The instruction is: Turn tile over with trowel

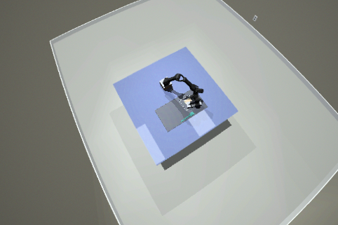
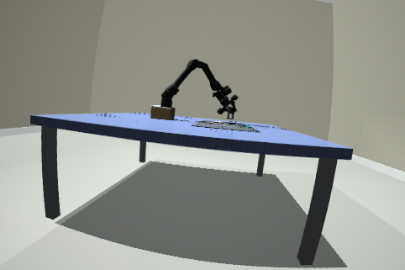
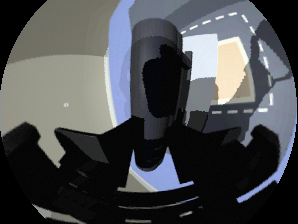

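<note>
Right now my gripper tip is 20 mm past the small trowel, 10 mm to the right of it and 10 mm above it. Round my gripper tip: dark mat 190 mm to the right, 100 mm below, 70 mm behind; teal trowel 170 mm to the right, 70 mm below, 70 mm ahead; white tile 90 mm behind, 70 mm below, 50 mm to the right.
</note>
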